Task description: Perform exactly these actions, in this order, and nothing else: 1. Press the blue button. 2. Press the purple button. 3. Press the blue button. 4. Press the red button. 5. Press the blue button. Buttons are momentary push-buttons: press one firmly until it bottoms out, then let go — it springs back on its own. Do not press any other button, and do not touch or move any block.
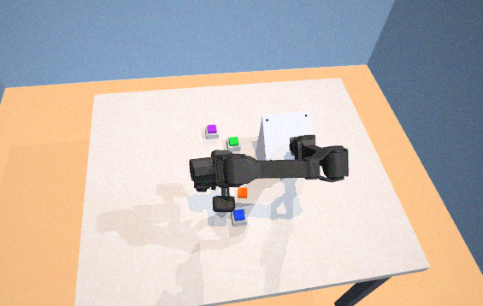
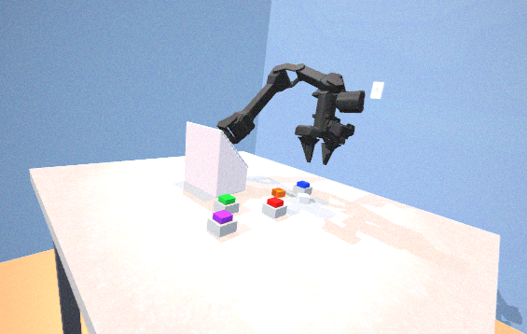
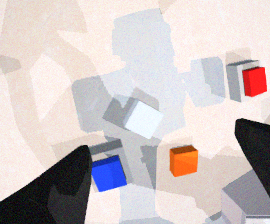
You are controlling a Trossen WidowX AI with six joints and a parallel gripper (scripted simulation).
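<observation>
My gripper tip is 9 cm above the blue button, 6 cm past it and 5 cm to the right of it. Also, from my gripper tip: white block: 12 cm below, 2 cm behind, 1 cm to the right; red button: 16 cm to the right, 9 cm below, 2 cm behind; orange block: 12 cm below, 10 cm behind, 4 cm to the right.
</observation>
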